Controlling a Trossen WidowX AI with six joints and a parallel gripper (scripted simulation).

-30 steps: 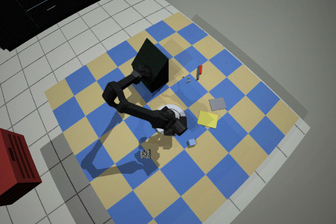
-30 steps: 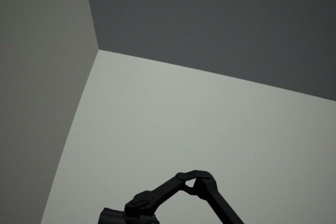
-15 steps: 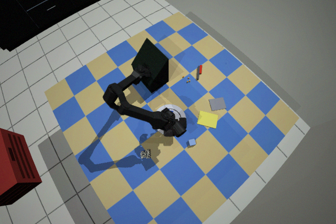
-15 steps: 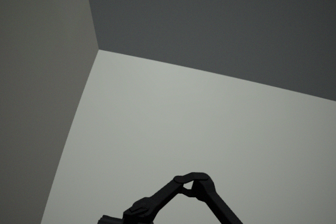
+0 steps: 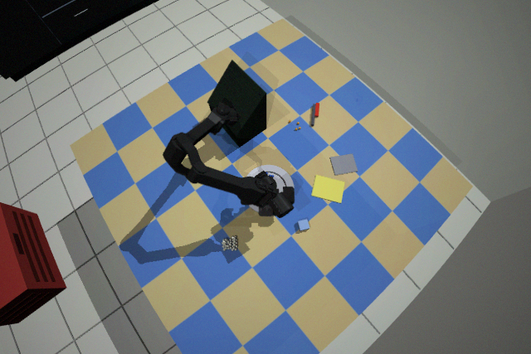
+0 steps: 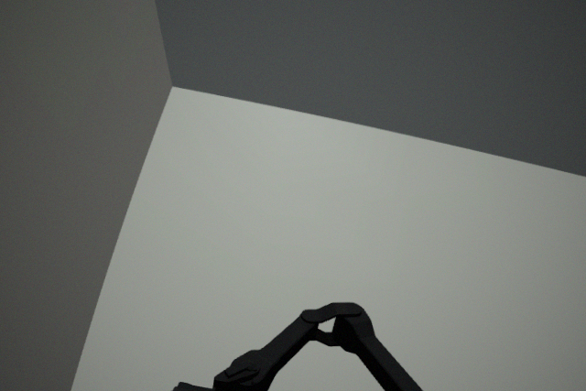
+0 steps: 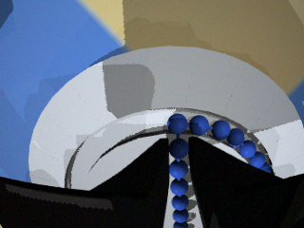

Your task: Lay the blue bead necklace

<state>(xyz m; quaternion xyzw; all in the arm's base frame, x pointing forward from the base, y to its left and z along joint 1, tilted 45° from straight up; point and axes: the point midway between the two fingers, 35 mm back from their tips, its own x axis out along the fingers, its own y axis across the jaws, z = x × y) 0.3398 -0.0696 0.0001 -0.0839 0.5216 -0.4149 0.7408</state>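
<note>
Right now the round white bead board is 4 cm behind my gripper tip, 3 cm to the left of it and 1 cm below it. Also, from my gripper tip: small blue cube 15 cm ahead, 7 cm to the left, 1 cm below; grey square 4 cm ahead, 35 cm to the left, 1 cm below; yellow pad 8 cm ahead, 23 cm to the left, 1 cm below.
</note>
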